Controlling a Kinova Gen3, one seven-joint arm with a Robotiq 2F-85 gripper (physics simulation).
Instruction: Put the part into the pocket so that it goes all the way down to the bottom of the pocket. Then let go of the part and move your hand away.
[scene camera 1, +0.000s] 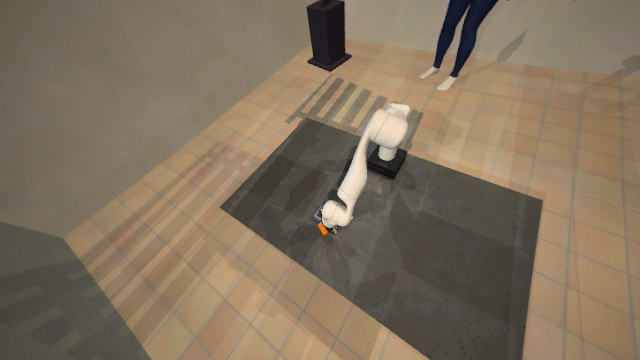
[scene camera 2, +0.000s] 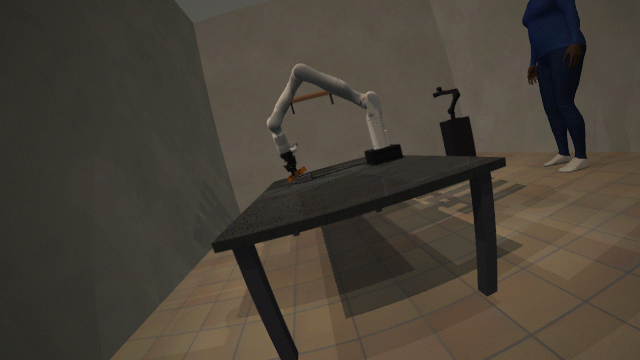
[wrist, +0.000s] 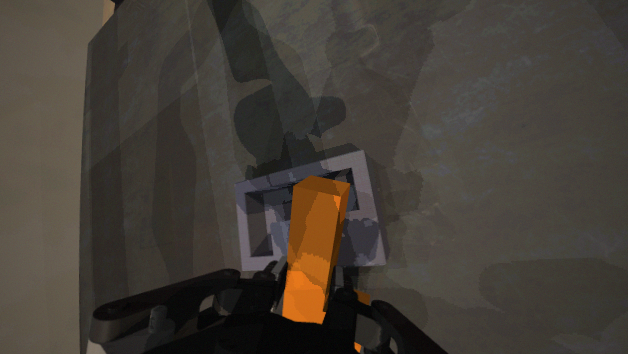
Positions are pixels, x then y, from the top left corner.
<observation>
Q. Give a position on a grey pocket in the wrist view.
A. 264, 203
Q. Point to an orange L-shaped part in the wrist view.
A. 319, 204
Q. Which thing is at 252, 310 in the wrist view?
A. My gripper.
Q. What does my gripper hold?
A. An orange L-shaped part.
</observation>
